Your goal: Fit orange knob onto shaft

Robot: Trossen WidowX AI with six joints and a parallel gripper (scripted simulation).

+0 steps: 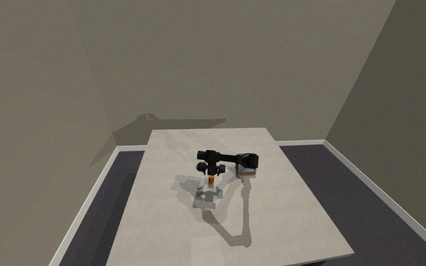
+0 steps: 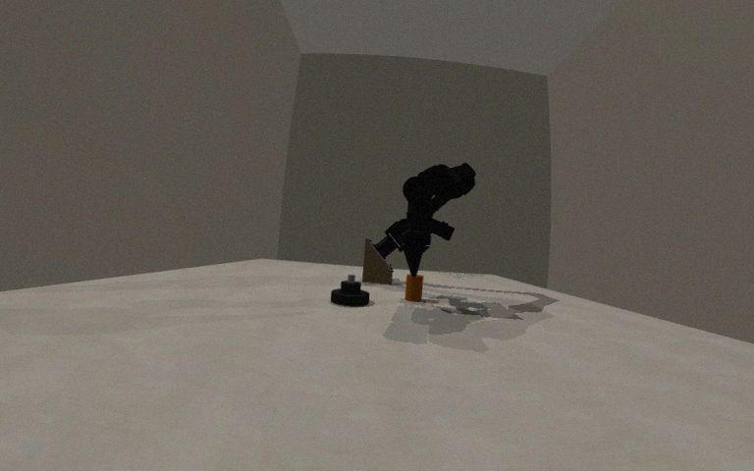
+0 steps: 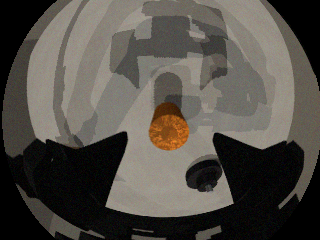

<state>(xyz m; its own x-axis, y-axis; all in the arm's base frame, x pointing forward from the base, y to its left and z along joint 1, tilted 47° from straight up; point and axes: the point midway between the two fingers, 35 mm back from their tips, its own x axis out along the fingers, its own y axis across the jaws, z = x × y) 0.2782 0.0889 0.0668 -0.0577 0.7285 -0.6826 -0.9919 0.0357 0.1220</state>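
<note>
Now: the orange knob 20 mm below my gripper tip. Also, from my gripper tip: black round pedestal: 70 mm ahead, 140 mm to the right, 30 mm below.
</note>
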